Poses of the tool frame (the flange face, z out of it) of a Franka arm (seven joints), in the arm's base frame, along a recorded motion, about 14 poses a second.
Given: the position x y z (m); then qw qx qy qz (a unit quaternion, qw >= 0).
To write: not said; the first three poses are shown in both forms.
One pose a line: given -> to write
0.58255 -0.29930 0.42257 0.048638 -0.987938 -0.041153 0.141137 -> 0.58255 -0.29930 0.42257 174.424 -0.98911 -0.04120 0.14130
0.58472 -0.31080 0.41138 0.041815 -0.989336 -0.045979 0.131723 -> 0.58472 -0.31080 0.41138 175.207 -0.99020 -0.04602 0.13184
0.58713 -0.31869 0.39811 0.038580 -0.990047 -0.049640 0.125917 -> 0.58713 -0.31869 0.39811 175.578 -0.99078 -0.04968 0.12601
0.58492 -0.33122 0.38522 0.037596 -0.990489 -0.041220 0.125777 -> 0.58492 -0.33122 0.38522 175.691 -0.99119 -0.04125 0.12587
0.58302 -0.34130 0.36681 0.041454 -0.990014 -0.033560 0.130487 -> 0.58302 -0.34130 0.36681 175.248 -0.99087 -0.03359 0.13060
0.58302 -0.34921 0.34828 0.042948 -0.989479 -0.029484 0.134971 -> 0.58302 -0.34921 0.34828 175.077 -0.99039 -0.02951 0.13510
